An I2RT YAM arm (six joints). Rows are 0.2 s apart.
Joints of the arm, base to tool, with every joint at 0 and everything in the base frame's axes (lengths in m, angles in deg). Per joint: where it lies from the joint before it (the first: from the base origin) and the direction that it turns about. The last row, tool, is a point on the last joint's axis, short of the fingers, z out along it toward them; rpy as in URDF.
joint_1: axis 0 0 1 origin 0.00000 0.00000 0.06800
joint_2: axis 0 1 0 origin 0.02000 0.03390 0.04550
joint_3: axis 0 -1 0 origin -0.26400 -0.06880 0.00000
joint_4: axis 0 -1 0 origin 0.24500 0.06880 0.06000
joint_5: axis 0 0 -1 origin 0.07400 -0.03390 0.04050
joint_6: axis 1 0 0 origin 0.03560 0.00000 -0.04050
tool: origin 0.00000 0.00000 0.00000 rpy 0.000 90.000 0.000
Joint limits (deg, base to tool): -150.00..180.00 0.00..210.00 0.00..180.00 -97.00..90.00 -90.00..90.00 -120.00..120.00
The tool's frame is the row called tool.
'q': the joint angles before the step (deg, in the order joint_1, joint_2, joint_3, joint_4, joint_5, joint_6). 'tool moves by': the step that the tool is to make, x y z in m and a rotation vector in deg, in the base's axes. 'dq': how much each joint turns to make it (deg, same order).
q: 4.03 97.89 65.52 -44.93 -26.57 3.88
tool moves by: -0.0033 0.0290 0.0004 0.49 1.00 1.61
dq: 5.26 -0.03 -0.01 0.88 0.24 4.13
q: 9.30 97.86 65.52 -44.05 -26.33 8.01
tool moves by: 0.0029 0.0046 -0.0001 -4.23 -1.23 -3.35
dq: 1.26 0.00 0.07 1.89 5.40 3.67
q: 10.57 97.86 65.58 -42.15 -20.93 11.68
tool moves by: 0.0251 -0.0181 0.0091 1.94 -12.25 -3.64
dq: -3.72 -0.08 0.03 12.28 -0.08 -0.04
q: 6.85 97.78 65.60 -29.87 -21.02 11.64
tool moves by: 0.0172 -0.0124 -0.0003 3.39 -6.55 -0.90
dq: -2.57 1.55 -0.02 8.42 -3.21 0.00
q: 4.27 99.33 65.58 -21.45 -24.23 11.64
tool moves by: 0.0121 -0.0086 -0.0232 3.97 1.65 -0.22
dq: -1.83 4.64 0.00 3.70 -4.26 1.08
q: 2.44 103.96 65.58 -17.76 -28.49 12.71
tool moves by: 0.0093 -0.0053 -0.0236 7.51 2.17 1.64
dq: -1.49 4.77 0.01 3.81 -8.04 1.84
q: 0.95 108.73 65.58 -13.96 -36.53 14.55
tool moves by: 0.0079 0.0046 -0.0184 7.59 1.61 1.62
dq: 0.16 4.04 -0.01 5.08 -7.17 3.88
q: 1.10 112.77 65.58 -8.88 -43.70 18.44
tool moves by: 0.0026 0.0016 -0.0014 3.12 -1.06 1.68
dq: 0.00 0.76 0.00 2.27 -3.50 0.55
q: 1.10 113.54 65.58 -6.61 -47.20 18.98
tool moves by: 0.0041 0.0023 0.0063 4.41 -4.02 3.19
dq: 0.01 0.01 -0.01 4.27 -5.37 0.19
